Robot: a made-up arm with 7 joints. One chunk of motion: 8 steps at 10 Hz.
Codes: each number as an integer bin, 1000 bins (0 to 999) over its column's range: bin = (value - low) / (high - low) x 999, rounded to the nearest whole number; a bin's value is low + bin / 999 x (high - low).
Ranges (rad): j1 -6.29..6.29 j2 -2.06..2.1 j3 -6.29..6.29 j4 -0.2..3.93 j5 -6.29..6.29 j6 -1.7..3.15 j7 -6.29..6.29
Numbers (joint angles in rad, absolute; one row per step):
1: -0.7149 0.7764 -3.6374 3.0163 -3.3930 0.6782 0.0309
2: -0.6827 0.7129 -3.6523 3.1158 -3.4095 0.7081 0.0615
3: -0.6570 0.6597 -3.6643 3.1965 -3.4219 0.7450 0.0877
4: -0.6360 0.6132 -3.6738 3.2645 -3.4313 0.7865 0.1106
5: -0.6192 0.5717 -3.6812 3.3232 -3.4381 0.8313 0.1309
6: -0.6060 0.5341 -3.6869 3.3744 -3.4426 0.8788 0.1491
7: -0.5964 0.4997 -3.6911 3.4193 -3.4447 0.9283 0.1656
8: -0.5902 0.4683 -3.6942 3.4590 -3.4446 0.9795 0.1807
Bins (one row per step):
1: 443 681 211 778 230 490 502
2: 445 666 209 802 229 496 504
3: 447 653 209 822 228 504 506
4: 449 642 208 838 227 512 508
5: 450 632 207 852 226 521 510
6: 451 623 207 865 226 531 511
7: 452 615 206 875 226 541 513
8: 453 607 206 885 226 552 514

